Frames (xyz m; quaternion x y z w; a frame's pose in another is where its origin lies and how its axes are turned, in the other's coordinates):
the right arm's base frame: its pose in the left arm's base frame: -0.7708 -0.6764 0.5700 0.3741 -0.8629 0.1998 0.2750
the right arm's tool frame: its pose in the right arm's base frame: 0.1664 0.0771 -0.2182 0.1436 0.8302 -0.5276 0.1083
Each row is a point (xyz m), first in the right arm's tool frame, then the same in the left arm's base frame.
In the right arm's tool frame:
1: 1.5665 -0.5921 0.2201
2: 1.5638 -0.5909 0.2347
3: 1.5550 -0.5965 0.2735
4: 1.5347 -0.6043 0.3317
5: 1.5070 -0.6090 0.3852
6: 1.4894 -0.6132 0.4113
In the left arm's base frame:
1: 0.3159 0.2028 -0.0905
2: 0.3259 0.1961 -0.0818
3: 0.3536 0.1722 -0.0652
4: 0.3912 0.1313 -0.0374
5: 0.4203 0.0882 -0.0067
6: 0.4327 0.0630 0.0082

